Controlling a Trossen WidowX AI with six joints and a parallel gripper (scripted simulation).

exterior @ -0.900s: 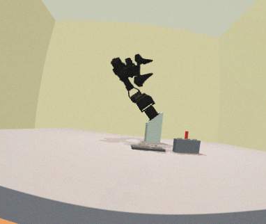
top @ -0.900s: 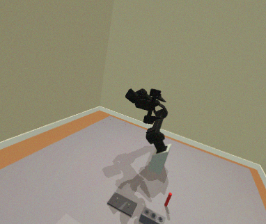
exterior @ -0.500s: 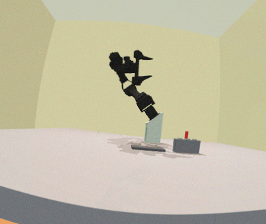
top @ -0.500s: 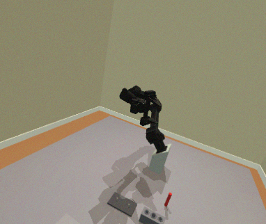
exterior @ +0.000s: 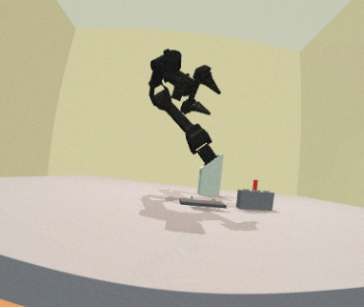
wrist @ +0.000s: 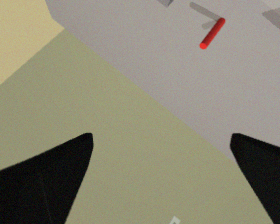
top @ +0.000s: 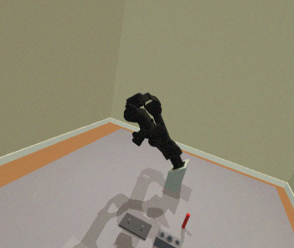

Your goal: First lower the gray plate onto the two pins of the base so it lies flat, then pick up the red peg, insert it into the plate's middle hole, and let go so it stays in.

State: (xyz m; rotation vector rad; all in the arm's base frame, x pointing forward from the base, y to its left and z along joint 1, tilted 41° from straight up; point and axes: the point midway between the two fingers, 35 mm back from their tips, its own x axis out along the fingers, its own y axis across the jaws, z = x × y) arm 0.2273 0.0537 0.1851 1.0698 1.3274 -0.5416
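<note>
Right now the gray plate is 13 cm ahead of my gripper tip, 11 cm to the left of it and 27 cm below it. Also, from my gripper tip: pin base 11 cm ahead, 3 cm to the right, 30 cm below; then red peg 1 cm ahead, 16 cm to the left, 27 cm below.
</note>
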